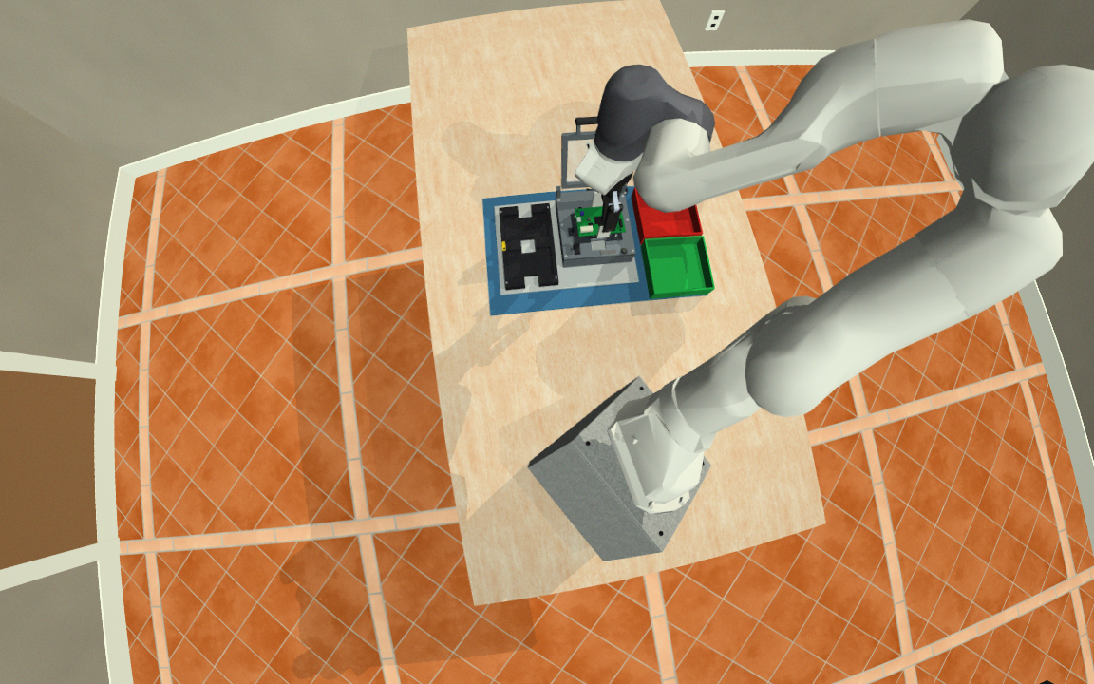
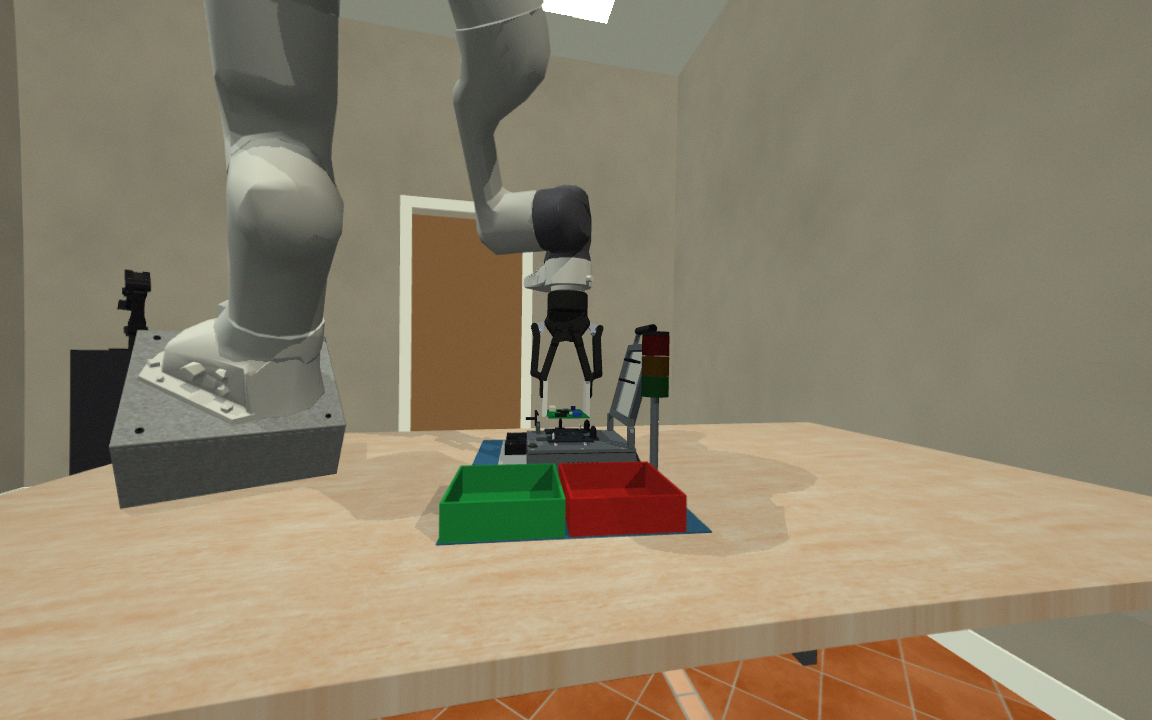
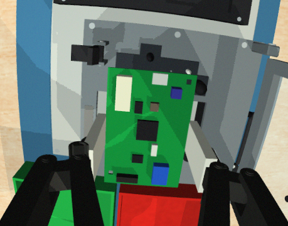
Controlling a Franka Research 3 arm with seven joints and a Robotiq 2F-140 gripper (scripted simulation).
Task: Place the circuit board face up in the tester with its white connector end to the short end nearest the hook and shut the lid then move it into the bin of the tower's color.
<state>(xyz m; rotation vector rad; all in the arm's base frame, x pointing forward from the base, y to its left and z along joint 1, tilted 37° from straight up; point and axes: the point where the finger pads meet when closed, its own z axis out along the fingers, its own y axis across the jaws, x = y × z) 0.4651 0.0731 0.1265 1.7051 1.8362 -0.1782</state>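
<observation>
My gripper is now 60 mm above the tester plate, 10 mm to the right of it and 10 mm short of it. Also, from my hand: latch hook (60 mm to the left, 50 mm behind, 40 mm below); green circuit board (20 mm below); tester lid (130 mm ahead, 50 mm above).
</observation>
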